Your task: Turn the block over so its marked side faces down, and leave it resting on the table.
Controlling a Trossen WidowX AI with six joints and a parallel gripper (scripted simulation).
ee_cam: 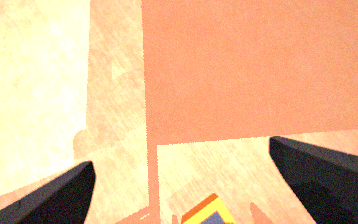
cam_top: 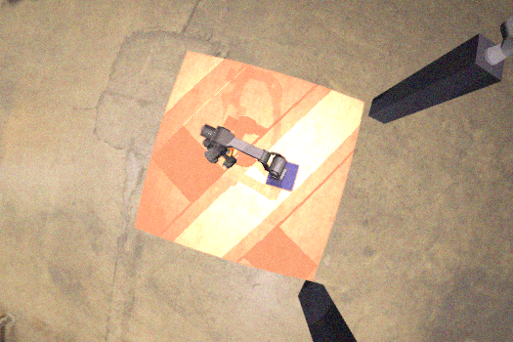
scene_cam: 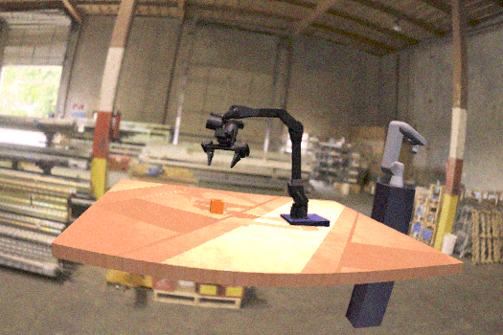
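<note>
My gripper tip is 10 mm past the orange block, 70 mm to the left of it and 160 mm above it.
</note>
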